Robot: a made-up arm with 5 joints.
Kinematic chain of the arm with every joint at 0, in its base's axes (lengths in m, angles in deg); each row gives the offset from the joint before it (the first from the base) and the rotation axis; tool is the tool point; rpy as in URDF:
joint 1: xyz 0.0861 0 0.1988 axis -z
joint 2: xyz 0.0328 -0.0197 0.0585 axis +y
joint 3: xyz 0.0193 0 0.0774 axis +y
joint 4: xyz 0.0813 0 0.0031 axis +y
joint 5: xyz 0.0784 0.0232 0 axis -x
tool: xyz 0 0 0 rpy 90 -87.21 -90
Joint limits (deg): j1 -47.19..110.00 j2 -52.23..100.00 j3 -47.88..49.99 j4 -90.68..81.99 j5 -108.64..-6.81
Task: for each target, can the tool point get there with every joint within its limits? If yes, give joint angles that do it. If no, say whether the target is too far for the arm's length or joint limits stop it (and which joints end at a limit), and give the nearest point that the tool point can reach.
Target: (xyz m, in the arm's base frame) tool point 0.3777 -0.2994 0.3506
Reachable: no: too far | nearest point 0.2686 -0.1874 0.3127 | short by 0.161 m
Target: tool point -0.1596 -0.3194 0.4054
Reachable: no: too far | nearest point 0.0040 -0.2359 0.3487 | short by 0.192 m
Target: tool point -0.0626 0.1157 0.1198
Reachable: no: joint limits stop it (at a limit: joint 2, joint 3) | nearest point 0.0554 0.0239 0.1607 | short by 0.155 m
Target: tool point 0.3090 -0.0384 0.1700
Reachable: yes | joints 10.66 63.05 -6.88 -26.00 -76.86
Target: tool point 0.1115 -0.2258 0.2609
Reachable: yes | joints 84.47 25.76 12.67 -31.35 -52.96
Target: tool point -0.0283 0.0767 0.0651
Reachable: no: joint limits stop it (at a limit: joint 2) | nearest point 0.0629 0.0156 0.1369 | short by 0.131 m
